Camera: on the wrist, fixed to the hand. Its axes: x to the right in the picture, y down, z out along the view.
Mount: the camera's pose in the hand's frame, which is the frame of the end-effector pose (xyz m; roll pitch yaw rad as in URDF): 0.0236 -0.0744 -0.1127 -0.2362 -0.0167 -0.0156
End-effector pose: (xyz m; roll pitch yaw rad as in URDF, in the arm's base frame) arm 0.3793 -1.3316 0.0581 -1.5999 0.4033 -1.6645
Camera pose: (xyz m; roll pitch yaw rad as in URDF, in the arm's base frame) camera 0.2644 -1.3732 0.1203 -1.8291 0.3881 -1.6460
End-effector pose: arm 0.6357 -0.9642 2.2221 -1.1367 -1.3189 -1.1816
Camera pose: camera 0.5070 -1.0023 2.2500 -1.4095 -1.3399 -1.1441
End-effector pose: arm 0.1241 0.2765 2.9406 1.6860 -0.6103 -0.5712
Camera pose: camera 0.2349 0.3485 2.9042 1.4598 -0.5928 -0.5890
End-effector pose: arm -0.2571 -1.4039 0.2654 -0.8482 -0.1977 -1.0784
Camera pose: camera -0.3623 -1.4908 0.2517 -1.0850 -0.2204 -1.0761
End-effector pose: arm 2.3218 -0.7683 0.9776 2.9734 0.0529 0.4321
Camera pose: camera 2.3093 -0.6725 1.0749 2.7379 0.0720 0.4447
